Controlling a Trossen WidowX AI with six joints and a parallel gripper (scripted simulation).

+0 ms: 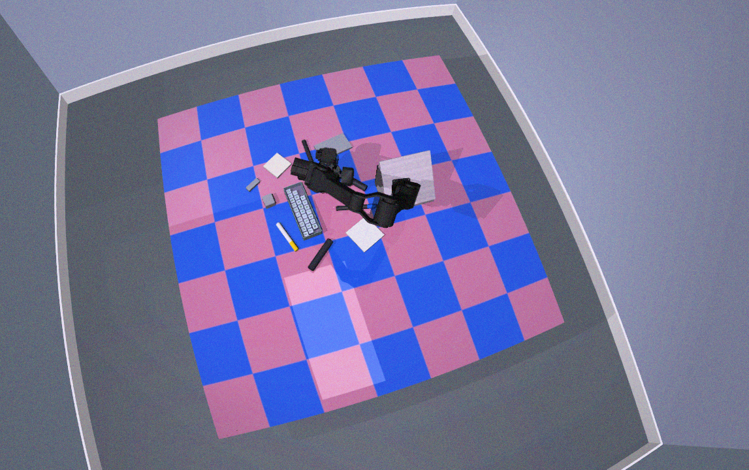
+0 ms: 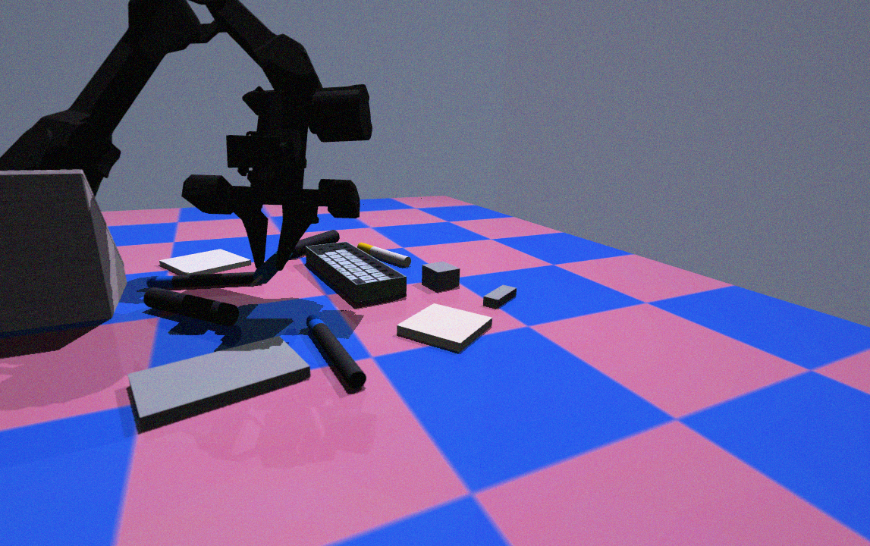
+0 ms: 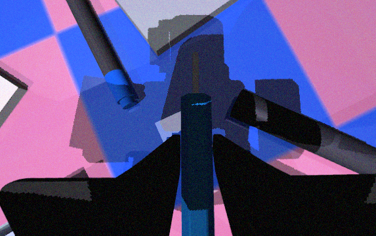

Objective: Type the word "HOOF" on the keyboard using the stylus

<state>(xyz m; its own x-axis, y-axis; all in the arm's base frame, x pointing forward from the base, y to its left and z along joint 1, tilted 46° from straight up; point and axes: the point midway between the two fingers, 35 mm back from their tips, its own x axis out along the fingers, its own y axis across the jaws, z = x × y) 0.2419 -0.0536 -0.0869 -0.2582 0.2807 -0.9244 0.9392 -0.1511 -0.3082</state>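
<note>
Right now my gripper tip is 1 cm to the left of the blue stylus. From my gripper tip the other things lie so: grey slab 14 cm to the right, 5 cm below, 5 cm behind; white pad 17 cm ahead, 10 cm to the right, 5 cm below; stylus tip 4 cm to the right, 2 cm behind.
</note>
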